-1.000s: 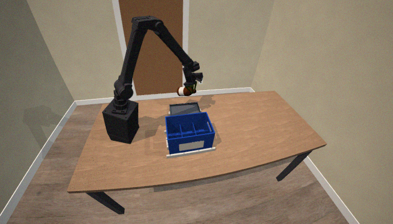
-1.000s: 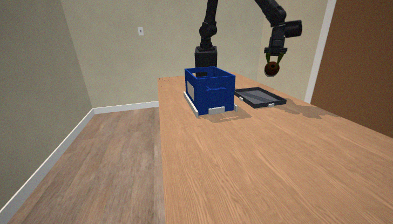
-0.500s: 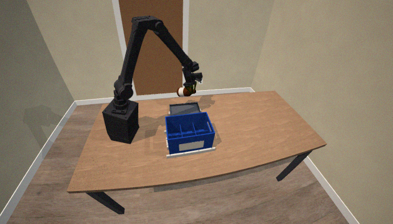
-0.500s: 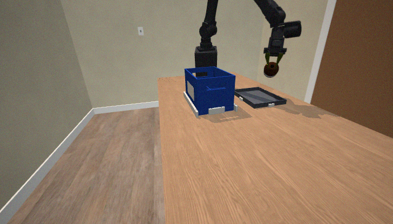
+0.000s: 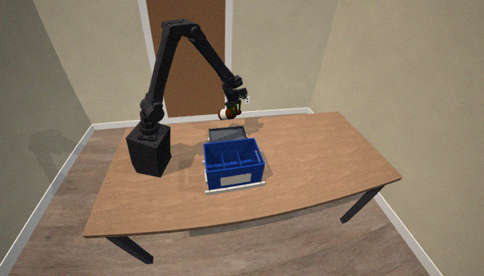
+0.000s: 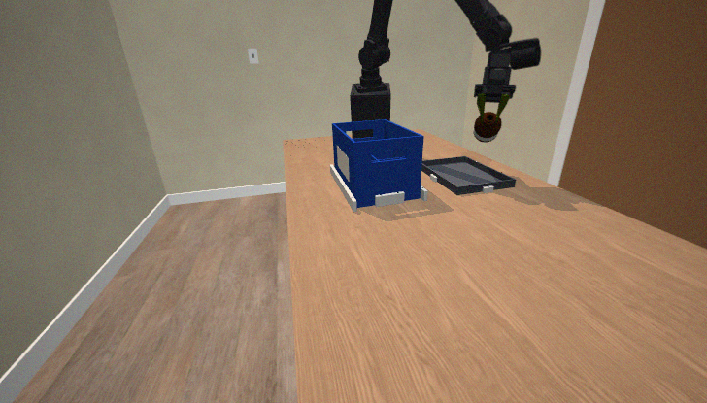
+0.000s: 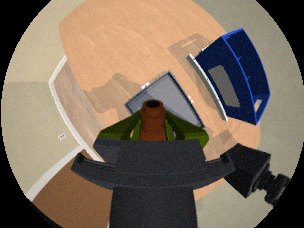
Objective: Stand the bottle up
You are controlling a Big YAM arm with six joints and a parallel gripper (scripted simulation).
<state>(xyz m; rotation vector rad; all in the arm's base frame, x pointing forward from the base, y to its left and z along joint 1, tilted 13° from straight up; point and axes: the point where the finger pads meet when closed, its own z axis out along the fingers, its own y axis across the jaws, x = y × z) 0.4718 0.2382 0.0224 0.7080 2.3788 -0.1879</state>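
The brown bottle is 40 mm behind my hand, 30 mm to the left of it and 20 mm below it. Round my hand: dark grey tray: 180 mm below, 60 mm behind, 30 mm to the right; blue crate: 330 mm to the right, 110 mm below, 60 mm behind.
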